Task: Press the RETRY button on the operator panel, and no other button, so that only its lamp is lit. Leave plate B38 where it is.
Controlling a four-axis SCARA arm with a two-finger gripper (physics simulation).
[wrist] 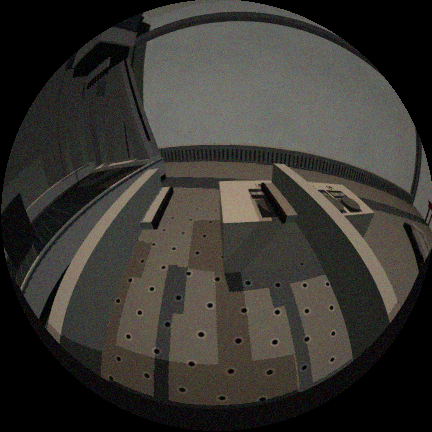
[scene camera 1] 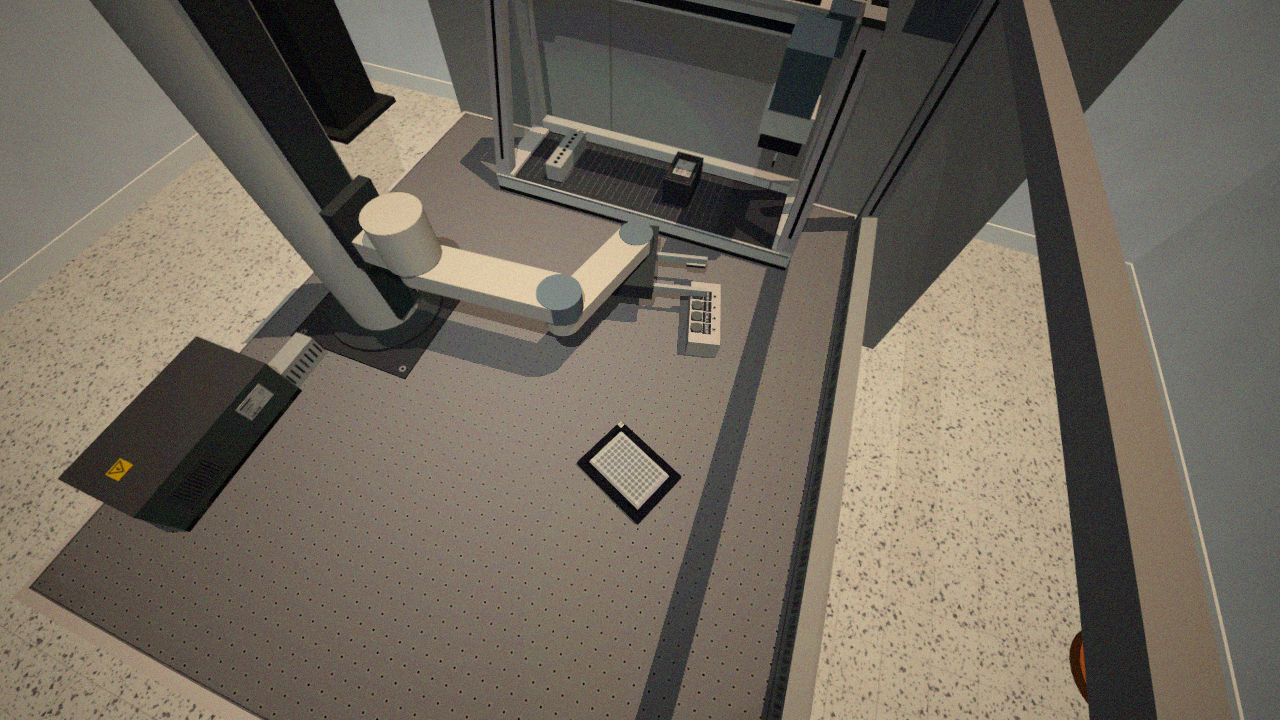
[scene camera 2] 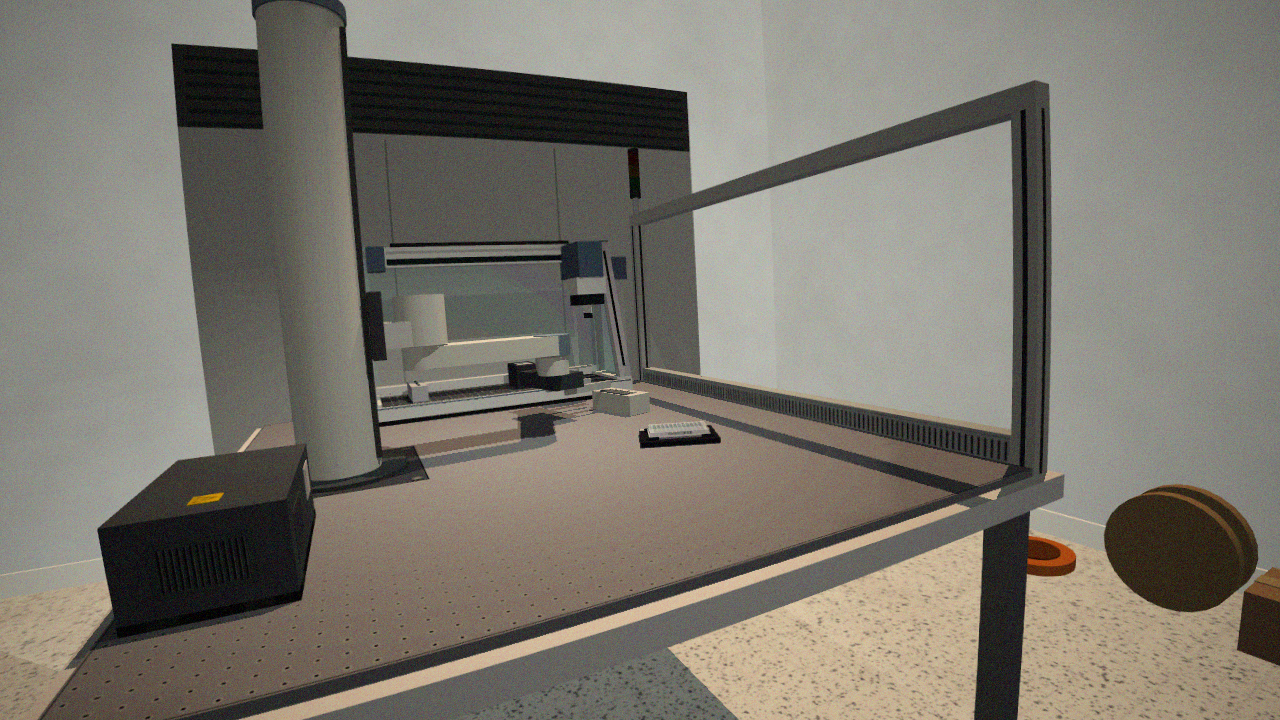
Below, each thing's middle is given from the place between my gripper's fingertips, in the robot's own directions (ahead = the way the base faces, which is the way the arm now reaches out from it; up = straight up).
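Labels:
Operator panel (scene camera 1: pixel 706 343): 20 mm ahead of my hand, 80 mm to the right of it and 40 mm below it. Measured likewise from my hand, plate B38 (scene camera 1: pixel 632 472) is 10 mm behind, 460 mm to the right and 50 mm below, while the black controller box (scene camera 2: pixel 260 487) is 690 mm to the right, 790 mm behind and 10 mm below.

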